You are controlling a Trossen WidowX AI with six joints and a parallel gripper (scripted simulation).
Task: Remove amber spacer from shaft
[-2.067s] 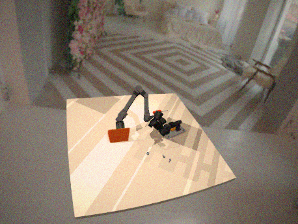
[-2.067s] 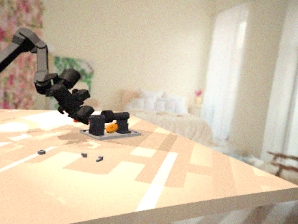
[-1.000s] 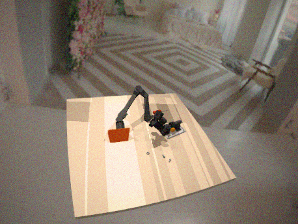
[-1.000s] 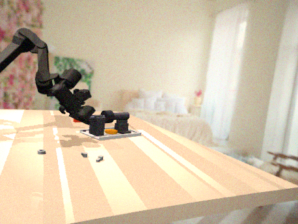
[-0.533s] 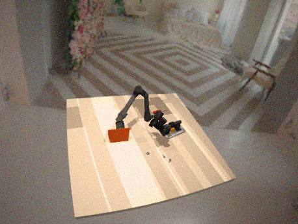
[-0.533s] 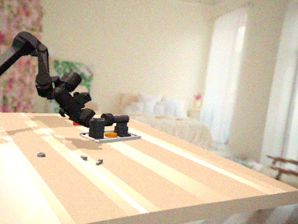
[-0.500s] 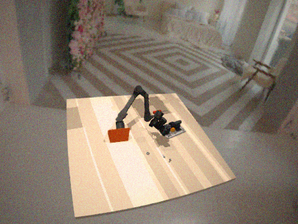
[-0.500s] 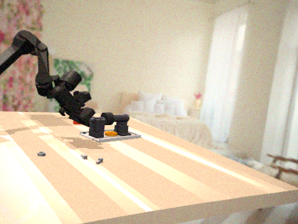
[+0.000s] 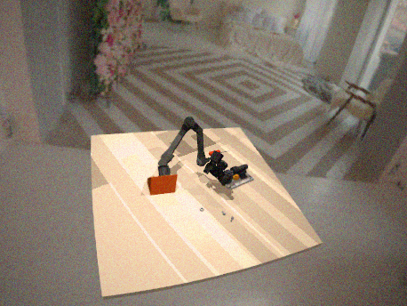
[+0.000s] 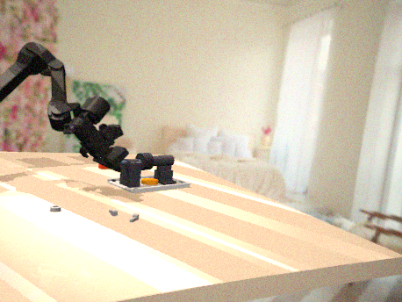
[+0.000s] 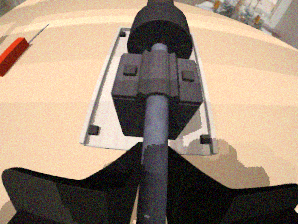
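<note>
The grey shaft is 30 mm ahead of my gripper tip, 30 mm above it and 10 mm to the left of it. Round my gripper tip: dark spacer: 80 mm ahead, 30 mm above, 20 mm to the left.
</note>
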